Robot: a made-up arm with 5 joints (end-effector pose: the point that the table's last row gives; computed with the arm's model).
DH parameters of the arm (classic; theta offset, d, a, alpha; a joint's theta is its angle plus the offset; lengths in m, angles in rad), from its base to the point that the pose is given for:
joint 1: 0 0.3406 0 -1.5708
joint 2: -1.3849 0 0.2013 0
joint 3: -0.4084 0 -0.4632 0
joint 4: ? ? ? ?
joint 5: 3.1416 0.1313 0 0
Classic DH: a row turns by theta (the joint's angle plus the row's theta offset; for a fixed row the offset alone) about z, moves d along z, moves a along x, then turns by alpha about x.
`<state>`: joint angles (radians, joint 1 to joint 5).
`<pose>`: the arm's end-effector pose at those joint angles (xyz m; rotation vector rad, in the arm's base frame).
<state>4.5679 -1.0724 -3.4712 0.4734 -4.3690</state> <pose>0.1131 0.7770 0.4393 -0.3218 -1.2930 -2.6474</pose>
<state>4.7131 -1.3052 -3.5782 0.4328 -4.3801</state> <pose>-0.0005 0.7624 0.1855 -0.2917 -1.7431 -2.2713</pose>
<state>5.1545 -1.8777 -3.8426 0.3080 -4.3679</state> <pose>-0.1663 0.3513 -0.2835 0.1263 -2.5850 -1.1121</pose>
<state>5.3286 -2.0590 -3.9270 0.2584 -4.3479</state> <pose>-0.1206 0.1703 -0.3470 0.3509 -2.7734 -0.7032</pose>
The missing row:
joint 4: -1.3483 0 -0.1028 1.5708
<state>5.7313 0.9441 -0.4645 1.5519 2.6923</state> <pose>-0.0843 0.0519 -0.0552 -0.0592 -1.1520 -0.8929</pose>
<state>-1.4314 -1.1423 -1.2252 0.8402 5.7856</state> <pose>0.0297 -0.2118 0.9481 1.5150 -0.7637 0.9256</pose>
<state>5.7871 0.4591 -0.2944 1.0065 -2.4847</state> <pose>0.0588 -0.0318 -0.1068 -1.0748 -1.6532 0.1050</pose>
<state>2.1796 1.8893 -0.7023 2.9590 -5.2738</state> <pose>0.0851 -0.1220 0.1366 -0.8374 -0.5548 0.0433</pose>
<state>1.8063 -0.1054 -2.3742 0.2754 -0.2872</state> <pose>-0.0603 0.2511 1.1210 -0.5209 -0.9014 -1.4910</pose>
